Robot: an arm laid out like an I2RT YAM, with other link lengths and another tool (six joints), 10 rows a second.
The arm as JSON. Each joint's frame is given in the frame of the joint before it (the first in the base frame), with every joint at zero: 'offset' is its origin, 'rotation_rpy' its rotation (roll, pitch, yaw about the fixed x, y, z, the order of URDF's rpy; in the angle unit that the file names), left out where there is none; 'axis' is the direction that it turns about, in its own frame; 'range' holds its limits. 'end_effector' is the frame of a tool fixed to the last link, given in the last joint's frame.
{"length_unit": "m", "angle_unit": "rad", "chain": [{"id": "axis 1", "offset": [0.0, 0.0, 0.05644], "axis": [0.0, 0.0, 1.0], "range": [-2.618, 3.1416]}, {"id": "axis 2", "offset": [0.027, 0.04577, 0.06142], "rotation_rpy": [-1.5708, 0.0, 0.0], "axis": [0.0, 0.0, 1.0], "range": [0.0, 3.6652]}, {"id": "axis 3", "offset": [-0.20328, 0.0, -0.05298], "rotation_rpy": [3.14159, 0.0, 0.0], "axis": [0.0, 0.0, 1.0], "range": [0.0, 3.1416]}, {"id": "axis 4", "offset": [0.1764, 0.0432, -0.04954], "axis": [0.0, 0.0, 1.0], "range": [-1.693, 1.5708]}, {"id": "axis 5", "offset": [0.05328, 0.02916, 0.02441], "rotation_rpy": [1.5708, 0.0, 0.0], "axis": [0.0, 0.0, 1.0], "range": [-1.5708, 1.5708]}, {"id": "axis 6", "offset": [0.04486, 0.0, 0.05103], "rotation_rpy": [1.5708, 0.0, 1.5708], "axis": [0.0, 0.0, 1.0], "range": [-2.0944, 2.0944]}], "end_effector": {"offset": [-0.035, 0.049, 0.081], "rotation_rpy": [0.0, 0.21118, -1.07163]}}
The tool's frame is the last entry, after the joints.
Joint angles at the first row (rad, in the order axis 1, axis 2, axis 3, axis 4, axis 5, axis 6):
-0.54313 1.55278 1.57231 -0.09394 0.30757 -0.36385
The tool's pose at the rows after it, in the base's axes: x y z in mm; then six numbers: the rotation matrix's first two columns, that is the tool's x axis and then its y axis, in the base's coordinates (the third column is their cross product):
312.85, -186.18, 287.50, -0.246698, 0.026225, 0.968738, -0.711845, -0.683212, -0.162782
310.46, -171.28, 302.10, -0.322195, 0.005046, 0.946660, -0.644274, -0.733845, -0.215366
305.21, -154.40, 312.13, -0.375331, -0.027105, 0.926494, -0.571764, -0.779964, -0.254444
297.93, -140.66, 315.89, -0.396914, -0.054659, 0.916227, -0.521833, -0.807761, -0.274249
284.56, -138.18, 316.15, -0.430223, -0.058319, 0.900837, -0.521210, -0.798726, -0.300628
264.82, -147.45, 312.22, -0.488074, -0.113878, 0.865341, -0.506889, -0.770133, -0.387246
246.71, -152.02, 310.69, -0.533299, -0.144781, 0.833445, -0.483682, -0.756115, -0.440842
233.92, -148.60, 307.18, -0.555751, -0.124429, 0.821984, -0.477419, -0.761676, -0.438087
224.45, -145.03, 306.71, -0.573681, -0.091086, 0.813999, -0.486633, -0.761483, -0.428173
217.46, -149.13, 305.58, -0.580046, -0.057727, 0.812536, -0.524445, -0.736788, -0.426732
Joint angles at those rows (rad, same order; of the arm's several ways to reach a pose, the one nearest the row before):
-0.54302 1.49622 1.53607 -0.06055 0.25954 -0.33031
-0.54400 1.42721 1.49589 -0.03212 0.18430 -0.28866
-0.54458 1.35375 1.44761 -0.01645 0.10796 -0.24947
-0.54475 1.28990 1.40364 -0.01992 0.05538 -0.22531
-0.56850 1.21344 1.32702 0.00426 0.04662 -0.19713
-0.69019 1.13557 1.23337 0.03245 -0.05267 -0.09105
-0.80065 1.06233 1.15533 0.06053 -0.15460 -0.01309
-0.84322 0.98095 1.06722 0.10167 -0.18891 -0.00156
-0.85675 0.91477 1.01201 0.12118 -0.18025 -0.00575
-0.86728 0.88888 0.99381 0.11698 -0.13964 -0.01524

